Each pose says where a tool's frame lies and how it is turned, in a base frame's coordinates. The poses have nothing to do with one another.
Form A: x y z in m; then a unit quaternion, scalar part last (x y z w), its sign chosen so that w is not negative.
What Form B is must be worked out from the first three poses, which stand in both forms.
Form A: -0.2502, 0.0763, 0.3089, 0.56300, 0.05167, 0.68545, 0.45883
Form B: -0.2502, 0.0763, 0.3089, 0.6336, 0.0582, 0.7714, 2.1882
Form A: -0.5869, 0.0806, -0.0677, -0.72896, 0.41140, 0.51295, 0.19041
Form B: -0.5869, 0.0806, -0.0677, -0.7425, 0.4191, 0.5225, 2.7584
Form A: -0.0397, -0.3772, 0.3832, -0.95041, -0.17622, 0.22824, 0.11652
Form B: -0.0397, -0.3772, 0.3832, -0.9569, -0.1774, 0.2298, 2.9080
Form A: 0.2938, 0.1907, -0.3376, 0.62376, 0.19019, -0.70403, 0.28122
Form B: 0.2938, 0.1907, -0.3376, 0.6500, 0.1982, -0.7336, 2.5715
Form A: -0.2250, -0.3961, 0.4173, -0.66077, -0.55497, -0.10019, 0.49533
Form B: -0.2250, -0.3961, 0.4173, -0.7606, -0.6388, -0.1153, 2.1052
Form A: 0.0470, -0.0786, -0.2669, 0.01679, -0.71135, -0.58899, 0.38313
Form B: 0.0470, -0.0786, -0.2669, 0.0182, -0.7701, -0.6376, 2.3552
